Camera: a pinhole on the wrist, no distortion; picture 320 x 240 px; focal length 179.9 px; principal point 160.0 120.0 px. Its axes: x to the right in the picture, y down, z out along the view. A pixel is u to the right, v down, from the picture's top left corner.
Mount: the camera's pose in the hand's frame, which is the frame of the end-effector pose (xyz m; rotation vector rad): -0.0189 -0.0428 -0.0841 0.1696 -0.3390 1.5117
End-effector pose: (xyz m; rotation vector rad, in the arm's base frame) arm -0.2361 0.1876 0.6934 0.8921 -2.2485 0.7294
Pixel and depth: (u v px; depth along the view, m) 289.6 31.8 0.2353
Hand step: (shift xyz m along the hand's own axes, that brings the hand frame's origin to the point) 0.0731 0.0362 0.2035
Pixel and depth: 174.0 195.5 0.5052
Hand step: -0.2858 -0.1533 0.3831
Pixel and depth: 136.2 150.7 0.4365
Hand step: -0.1437 -0.2315 0.3009
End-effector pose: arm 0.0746 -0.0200 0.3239 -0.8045 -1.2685 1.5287
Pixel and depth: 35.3 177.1 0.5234
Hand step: -0.2519 -0.5424 0.2754
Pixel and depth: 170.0 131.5 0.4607
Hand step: -0.0997 -0.1630 0.3550
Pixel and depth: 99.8 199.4 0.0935
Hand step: -0.0712 -0.0996 -0.0102
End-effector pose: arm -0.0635 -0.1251 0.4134 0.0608 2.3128 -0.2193
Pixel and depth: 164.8 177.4 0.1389
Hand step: -0.0786 -0.0807 0.0435
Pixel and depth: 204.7 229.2 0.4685
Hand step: -0.3516 -0.0644 0.3662
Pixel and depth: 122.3 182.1 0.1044
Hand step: -0.0670 -0.0945 0.0036
